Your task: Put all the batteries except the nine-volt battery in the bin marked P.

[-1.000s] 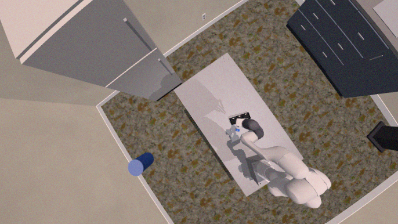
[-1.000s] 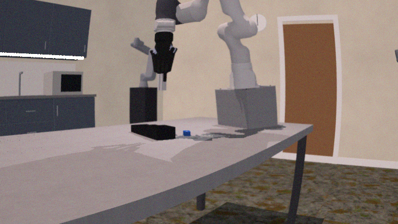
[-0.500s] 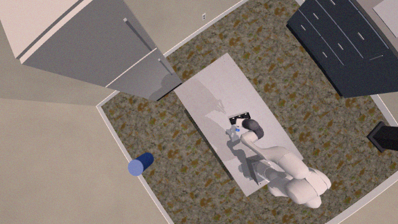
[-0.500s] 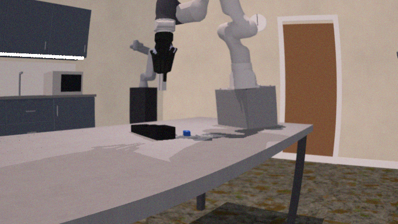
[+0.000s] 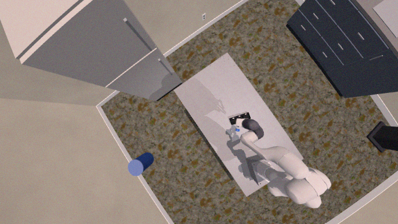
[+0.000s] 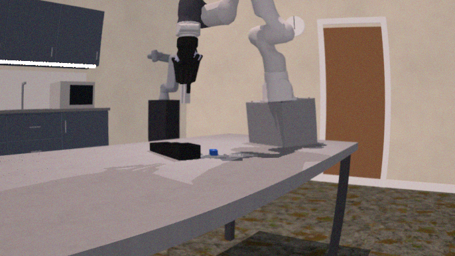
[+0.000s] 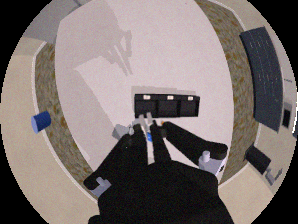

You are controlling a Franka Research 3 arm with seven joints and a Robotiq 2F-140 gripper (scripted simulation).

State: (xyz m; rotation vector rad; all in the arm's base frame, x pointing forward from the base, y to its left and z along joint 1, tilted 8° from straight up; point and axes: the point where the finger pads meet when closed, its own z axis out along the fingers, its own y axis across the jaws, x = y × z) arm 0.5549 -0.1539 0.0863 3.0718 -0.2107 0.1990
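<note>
Right now my hand is 21 cm above the orange battery, 12 cm past it and 4 cm to the left of it. From my hand the other things lie so: black bin (20 cm below, 8 cm to the right, 4 cm behind); then thin pale stick (21 cm below, 11 cm to the left, 8 cm behind); then small blue block (21 cm below, 13 cm behind, 4 cm to the left).
</note>
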